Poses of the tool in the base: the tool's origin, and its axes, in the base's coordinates. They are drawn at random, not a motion.
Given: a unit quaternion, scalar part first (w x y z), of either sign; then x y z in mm.
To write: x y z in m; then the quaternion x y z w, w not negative. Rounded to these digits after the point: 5 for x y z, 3 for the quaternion.
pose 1, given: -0.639 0.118 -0.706 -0.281 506.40 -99.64 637.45
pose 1, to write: 0.50640 -0.09964 0.63745 -0.118 0.706 0.281 0.639
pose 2, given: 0.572 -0.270 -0.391 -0.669 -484.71 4.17 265.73
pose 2, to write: -0.48471 0.00417 0.26573 -0.270 -0.391 -0.669 0.572
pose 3, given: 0.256 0.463 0.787 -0.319 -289.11 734.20 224.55
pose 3, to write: -0.28911 0.73420 0.22455 0.463 0.787 -0.319 0.256
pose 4, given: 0.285 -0.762 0.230 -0.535 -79.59 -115.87 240.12
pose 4, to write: -0.07959 -0.11587 0.24012 -0.762 0.230 -0.535 0.285
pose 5, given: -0.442 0.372 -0.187 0.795 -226.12 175.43 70.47
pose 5, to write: -0.22612 0.17543 0.07047 -0.372 0.187 -0.795 0.442
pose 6, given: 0.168 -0.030 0.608 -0.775 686.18 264.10 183.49
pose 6, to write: 0.68618 0.26410 0.18349 -0.030 0.608 -0.775 0.168
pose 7, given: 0.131 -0.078 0.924 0.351 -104.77 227.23 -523.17
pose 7, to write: -0.10477 0.22723 -0.52317 -0.078 0.924 0.351 0.131
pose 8, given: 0.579 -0.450 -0.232 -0.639 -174.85 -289.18 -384.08
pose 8, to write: -0.17485 -0.28918 -0.38408 -0.450 -0.232 -0.639 0.579
